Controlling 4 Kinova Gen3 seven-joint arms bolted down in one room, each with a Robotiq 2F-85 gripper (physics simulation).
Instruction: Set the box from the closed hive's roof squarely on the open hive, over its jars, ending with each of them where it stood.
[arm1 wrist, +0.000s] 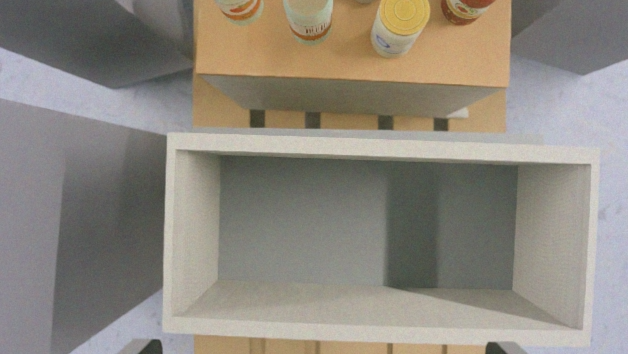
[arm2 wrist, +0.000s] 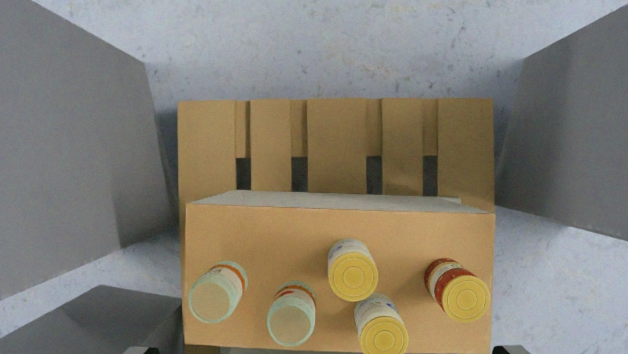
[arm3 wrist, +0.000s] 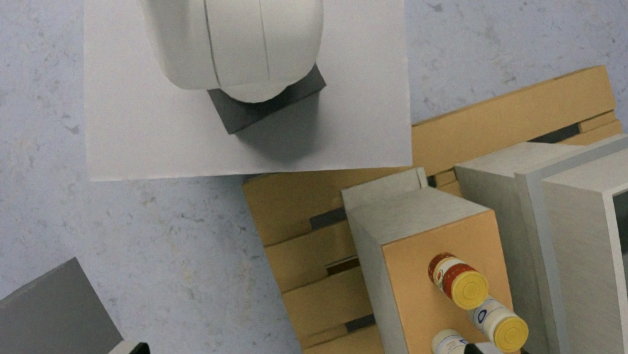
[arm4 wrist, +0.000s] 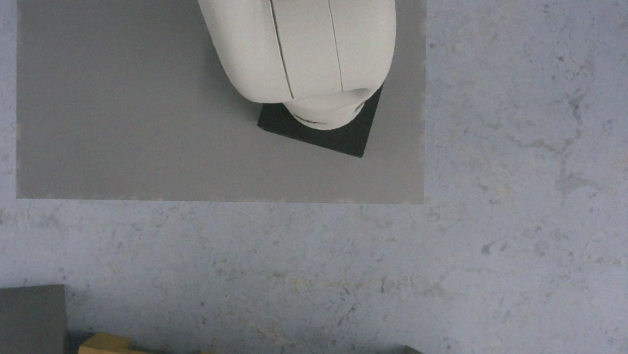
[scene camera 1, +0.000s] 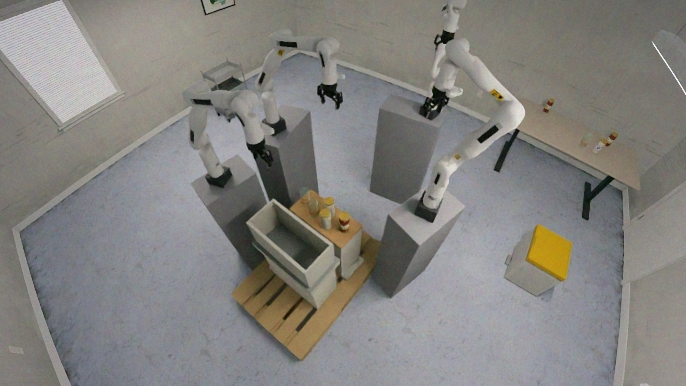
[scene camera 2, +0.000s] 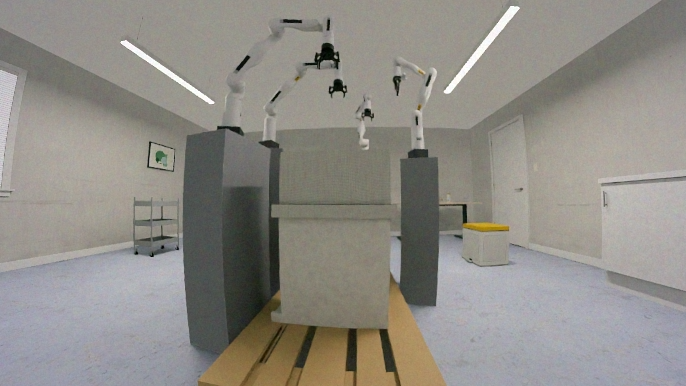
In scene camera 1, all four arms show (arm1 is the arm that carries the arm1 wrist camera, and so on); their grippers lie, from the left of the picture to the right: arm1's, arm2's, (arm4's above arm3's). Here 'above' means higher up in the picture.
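The pale box (arm1 wrist: 350, 147) (arm3 wrist: 580, 210) (scene camera 1: 320, 267) (scene camera 2: 335, 175) sits on the roof (arm3 wrist: 537, 230) (scene camera 2: 211, 211) of the closed hive (scene camera 1: 320, 295) (scene camera 2: 335, 275). The open hive (arm1 wrist: 450, 65) (arm2 wrist: 260, 230) (scene camera 1: 350, 245) stands beside it. On its top stand two clear jars (arm2 wrist: 215, 295) (arm2 wrist: 292, 320), two white yellow-lidded jars (arm2 wrist: 352, 275) (arm2 wrist: 382, 330) and a red-labelled jar (arm2 wrist: 457, 295) (scene camera 1: 344, 221). Arm1's gripper (arm1 wrist: 325, 347) (scene camera 1: 261, 155) is open above the box. Arm2's (arm2 wrist: 325, 350) (scene camera 1: 330, 100), arm3's (arm3 wrist: 306, 348) (scene camera 1: 434, 107) and arm4's gripper (scene camera 1: 444, 42) are open, high and away from the box.
Both hives stand on a slatted pallet (arm2 wrist: 335, 145) (scene camera 1: 300, 345) among four grey pedestals. A yellow-topped bin (scene camera 1: 550, 252) (scene camera 2: 486, 245) and a table (scene camera 1: 565, 140) with jars stand to the right in scene camera 1. A cart (scene camera 1: 222, 72) (scene camera 2: 156, 222) stands by the wall.
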